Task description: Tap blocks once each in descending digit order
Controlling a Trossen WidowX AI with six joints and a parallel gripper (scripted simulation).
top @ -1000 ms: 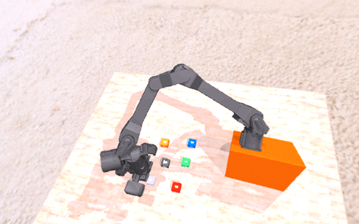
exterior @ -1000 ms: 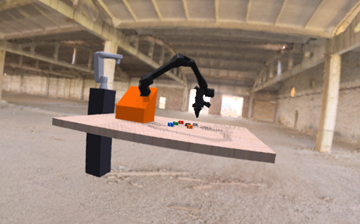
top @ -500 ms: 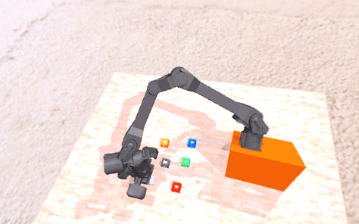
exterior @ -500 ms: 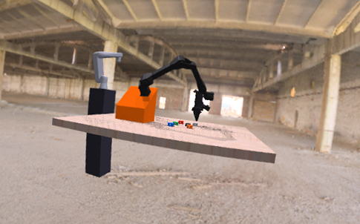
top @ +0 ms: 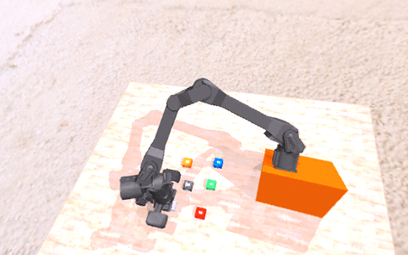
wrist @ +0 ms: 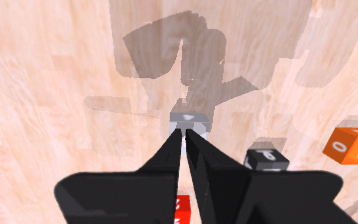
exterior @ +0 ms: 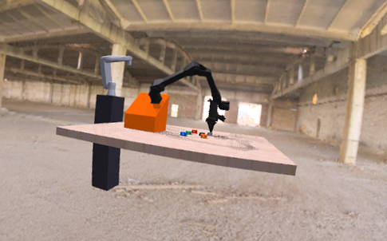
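Now: the blue block 13 cm behind my gripper tip, 20 cm to the right of it and 1 cm below it. Also, from my gripper tip: red block 11 cm behind, 1 cm below; then green block 12 cm behind, 11 cm to the right, 1 cm below; then dark grey block 4 cm behind, 9 cm to the right, 1 cm below.
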